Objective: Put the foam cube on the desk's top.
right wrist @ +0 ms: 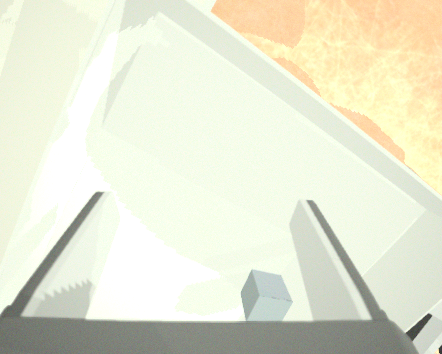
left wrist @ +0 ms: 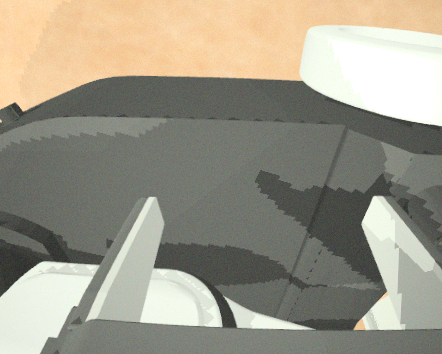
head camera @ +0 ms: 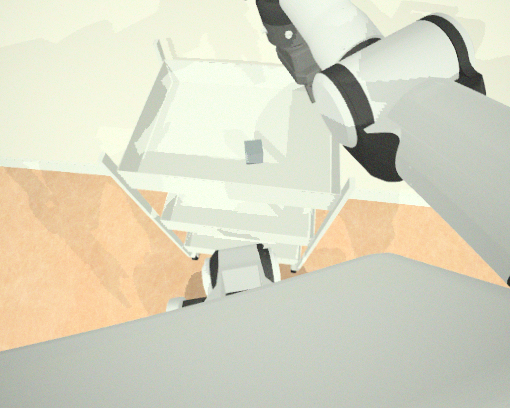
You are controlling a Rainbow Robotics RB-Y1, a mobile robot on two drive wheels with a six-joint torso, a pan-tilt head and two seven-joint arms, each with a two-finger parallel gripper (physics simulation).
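Frame: origin at the robot's base, x right, y down, z ahead, level; millimetres.
Where they show: left gripper, fingertip midpoint: (left wrist: 261, 210); right gripper, fingertip midpoint: (right wrist: 207, 209) (head camera: 304, 85).
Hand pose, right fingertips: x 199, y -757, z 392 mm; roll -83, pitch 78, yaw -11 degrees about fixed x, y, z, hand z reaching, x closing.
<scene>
After its pixels a point has its place.
The foam cube, a small blue-grey cube (head camera: 253, 151) @(x 69, y -700, z 282 mm) (right wrist: 267, 292) @(x 90, y -693, z 300 mm), lies in the top tray of a white cart (head camera: 225, 184) @(x 3, y -723, z 201 mm) (right wrist: 295, 95) @(x 268, y -707, z 349 mm). It sits near the tray's lower side in the head camera view. My right gripper (head camera: 311, 94) @(x 199, y -757, z 392 mm) (right wrist: 207, 208) @(x 199, y -757, z 392 mm) is open and empty, above the tray, up and to the right of the cube in the head camera view. In the right wrist view the cube shows low between the fingers, with its lower part cut off by the gripper body. My left gripper (left wrist: 261, 210) @(x -228, y -275, z -157 mm) is open and empty. I cannot make out a desk.
The cart has lower shelves (head camera: 240, 217) @(x 20, y -398, z 263 mm) and slanted side posts. Orange floor (head camera: 75, 250) @(x -763, y -1, z 390 mm) (left wrist: 200, 40) @(x -263, y 0, z -213 mm) (right wrist: 370, 45) @(x 580, y -1, z -132 mm) lies around it. Part of my white and black base (head camera: 241, 277) shows right below the cart. A dark body with a white rounded part (left wrist: 370, 70) fills much of the left wrist view.
</scene>
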